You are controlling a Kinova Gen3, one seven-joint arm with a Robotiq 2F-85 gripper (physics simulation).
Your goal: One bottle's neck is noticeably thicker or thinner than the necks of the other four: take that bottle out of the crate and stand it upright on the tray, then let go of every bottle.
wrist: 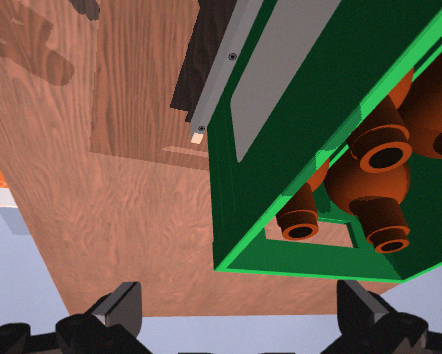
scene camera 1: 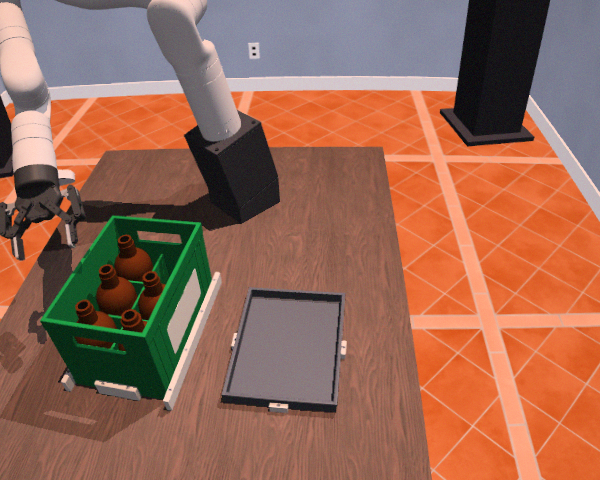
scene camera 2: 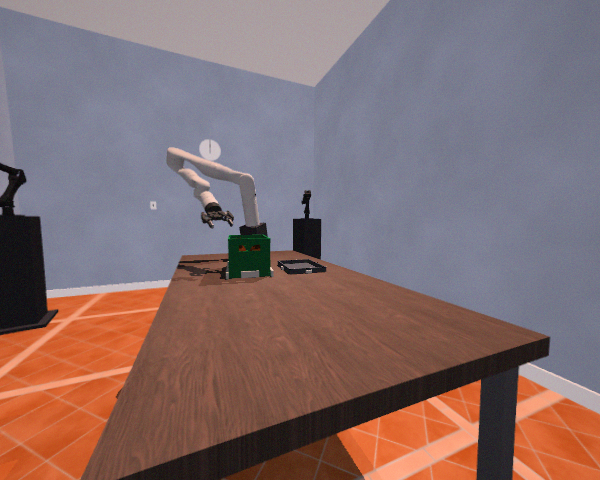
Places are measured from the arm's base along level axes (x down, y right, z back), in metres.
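Pixels of known places: gripper, fingertip midpoint: [wrist: 237, 302] [scene camera 1: 46, 253] [scene camera 2: 222, 226]; arm's base at its link origin: [scene camera 1: 221, 128] [scene camera 2: 252, 224].
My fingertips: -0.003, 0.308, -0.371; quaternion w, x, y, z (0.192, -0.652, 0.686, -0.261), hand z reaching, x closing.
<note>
Ahead of a thing's pixels: the offset from my fingertips to its top centre, as dx, dy, dz. "pt": to the spot under its first point. Level surfaces: height alone.
A green crate @[+0.053, -0.124, -0.001] [scene camera 1: 85, 357] [scene camera 2: 248, 265] [wrist: 310, 100] holds five upright brown bottles: the back one @[+0.064, -0.108, +0.094] [scene camera 1: 134, 262], the middle-left one @[+0.064, -0.083, +0.015] [scene camera 1: 116, 296], the middle-right one @[+0.064, -0.165, -0.017] [scene camera 1: 150, 300], the front-left one @[+0.064, -0.055, -0.067] [scene camera 1: 95, 320] and the front-right one @[+0.064, -0.137, -0.101] [scene camera 1: 132, 319]. Their necks look close in width in scene camera 1; I cannot tell which differs. The wrist view shows several necks at differing distances. The dark grey tray @[+0.202, -0.388, -0.081] [scene camera 1: 285, 345] [scene camera 2: 301, 266] is empty. My gripper [scene camera 1: 45, 249] [scene camera 2: 221, 225] [wrist: 237, 302] is open and empty, above and beside the crate's back left side. The crate walls hide the lower bottles.
White strips @[pt +0.199, -0.215, -0.056] [scene camera 1: 192, 340] and blocks @[+0.198, -0.079, -0.136] [scene camera 1: 117, 389] border the crate's base. Small white blocks @[pt +0.214, -0.353, -0.210] [scene camera 1: 278, 407] sit against the tray, to the right of the crate. The arm's black base [scene camera 1: 240, 175] stands on the table @[dx +0.228] [scene camera 1: 310, 240] behind them.
</note>
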